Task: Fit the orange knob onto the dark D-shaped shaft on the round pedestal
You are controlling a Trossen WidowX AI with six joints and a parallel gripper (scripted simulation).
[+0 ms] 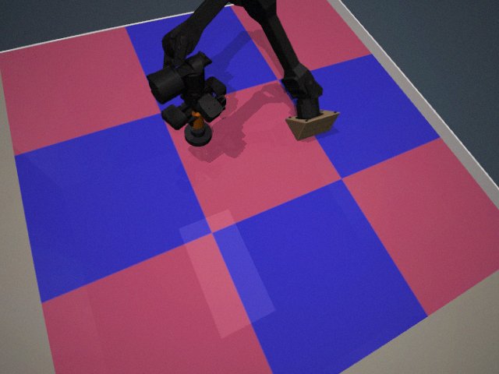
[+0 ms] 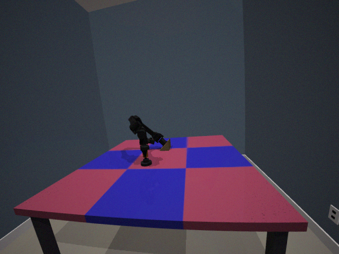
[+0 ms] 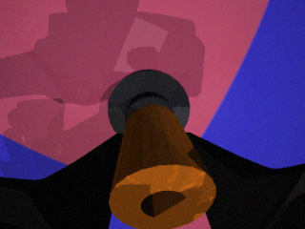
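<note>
My gripper tip is 20 mm below the orange knob. Also, from my gripper tip: pedestal (40 mm below).
</note>
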